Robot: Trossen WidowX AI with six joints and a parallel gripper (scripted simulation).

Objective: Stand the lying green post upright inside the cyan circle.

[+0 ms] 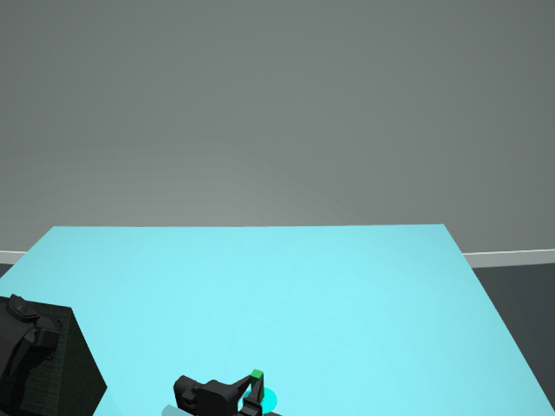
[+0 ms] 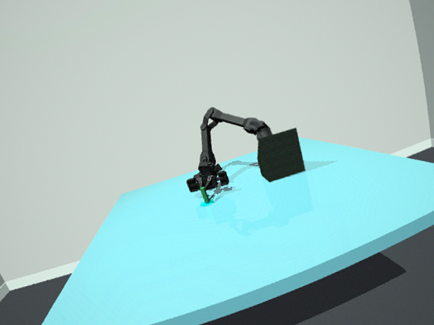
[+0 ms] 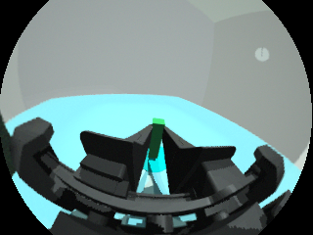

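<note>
Right now my gripper tip is 2 cm above the green post. Also, from my gripper tip: cyan circle (6 cm below).
</note>
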